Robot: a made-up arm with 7 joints. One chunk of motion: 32 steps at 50 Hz.
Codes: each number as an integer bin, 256 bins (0 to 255) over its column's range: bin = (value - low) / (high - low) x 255, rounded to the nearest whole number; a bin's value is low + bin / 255 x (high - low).
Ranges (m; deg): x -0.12..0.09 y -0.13..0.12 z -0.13..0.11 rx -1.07..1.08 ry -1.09..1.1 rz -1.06..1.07
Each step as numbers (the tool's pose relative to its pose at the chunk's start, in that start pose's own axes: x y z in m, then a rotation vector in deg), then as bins.
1 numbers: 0.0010 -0.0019 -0.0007 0.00 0.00 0.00
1 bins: 147 131 137 127 127 127
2 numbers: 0.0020 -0.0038 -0.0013 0.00 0.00 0.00
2 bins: 148 129 137 127 127 127
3 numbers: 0.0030 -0.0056 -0.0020 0.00 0.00 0.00
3 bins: 149 127 136 127 127 127
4 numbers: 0.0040 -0.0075 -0.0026 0.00 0.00 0.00
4 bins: 151 125 135 127 127 127
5 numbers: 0.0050 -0.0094 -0.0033 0.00 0.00 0.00
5 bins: 152 123 135 127 127 127
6 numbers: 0.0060 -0.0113 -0.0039 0.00 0.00 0.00
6 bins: 153 121 134 127 127 127
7 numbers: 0.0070 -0.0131 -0.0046 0.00 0.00 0.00
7 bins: 154 119 133 127 127 127
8 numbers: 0.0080 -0.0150 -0.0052 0.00 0.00 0.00
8 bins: 155 117 133 127 127 127
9 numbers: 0.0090 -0.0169 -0.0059 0.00 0.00 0.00
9 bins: 157 115 132 127 127 127
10 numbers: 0.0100 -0.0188 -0.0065 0.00 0.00 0.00
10 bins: 158 113 131 127 127 127
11 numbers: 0.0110 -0.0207 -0.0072 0.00 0.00 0.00
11 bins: 159 111 130 127 127 127
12 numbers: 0.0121 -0.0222 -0.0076 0.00 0.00 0.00
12 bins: 160 110 130 127 127 127
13 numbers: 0.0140 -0.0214 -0.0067 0.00 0.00 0.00
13 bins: 163 111 131 127 127 127
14 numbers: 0.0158 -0.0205 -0.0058 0.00 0.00 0.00
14 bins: 165 112 132 127 127 127
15 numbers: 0.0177 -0.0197 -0.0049 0.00 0.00 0.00
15 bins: 167 113 133 127 127 127
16 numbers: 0.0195 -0.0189 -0.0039 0.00 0.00 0.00
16 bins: 169 113 134 127 127 127
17 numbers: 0.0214 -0.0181 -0.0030 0.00 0.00 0.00
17 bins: 172 114 135 127 127 127
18 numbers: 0.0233 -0.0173 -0.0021 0.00 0.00 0.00
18 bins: 174 115 136 127 127 127
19 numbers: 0.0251 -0.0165 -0.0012 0.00 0.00 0.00
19 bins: 176 116 137 127 127 127
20 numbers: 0.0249 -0.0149 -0.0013 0.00 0.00 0.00
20 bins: 176 117 137 127 127 127
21 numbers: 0.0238 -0.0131 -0.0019 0.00 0.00 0.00
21 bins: 175 119 136 127 127 127
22 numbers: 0.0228 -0.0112 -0.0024 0.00 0.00 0.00
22 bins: 173 121 136 127 127 127
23 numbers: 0.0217 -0.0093 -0.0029 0.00 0.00 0.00
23 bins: 172 123 135 127 127 127
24 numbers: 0.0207 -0.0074 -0.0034 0.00 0.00 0.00
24 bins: 171 125 135 127 127 127
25 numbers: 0.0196 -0.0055 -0.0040 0.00 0.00 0.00
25 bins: 170 127 134 127 127 127
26 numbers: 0.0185 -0.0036 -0.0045 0.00 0.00 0.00
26 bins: 168 129 133 127 127 127
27 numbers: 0.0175 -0.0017 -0.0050 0.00 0.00 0.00
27 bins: 167 131 133 127 127 127
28 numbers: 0.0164 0.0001 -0.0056 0.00 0.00 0.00
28 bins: 166 133 132 127 127 127
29 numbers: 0.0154 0.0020 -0.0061 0.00 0.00 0.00
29 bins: 164 135 132 127 127 127
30 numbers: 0.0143 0.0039 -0.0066 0.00 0.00 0.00
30 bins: 163 137 131 127 127 127
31 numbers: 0.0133 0.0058 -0.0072 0.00 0.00 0.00
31 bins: 162 139 130 127 127 127
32 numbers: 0.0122 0.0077 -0.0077 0.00 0.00 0.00
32 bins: 161 140 130 127 127 127
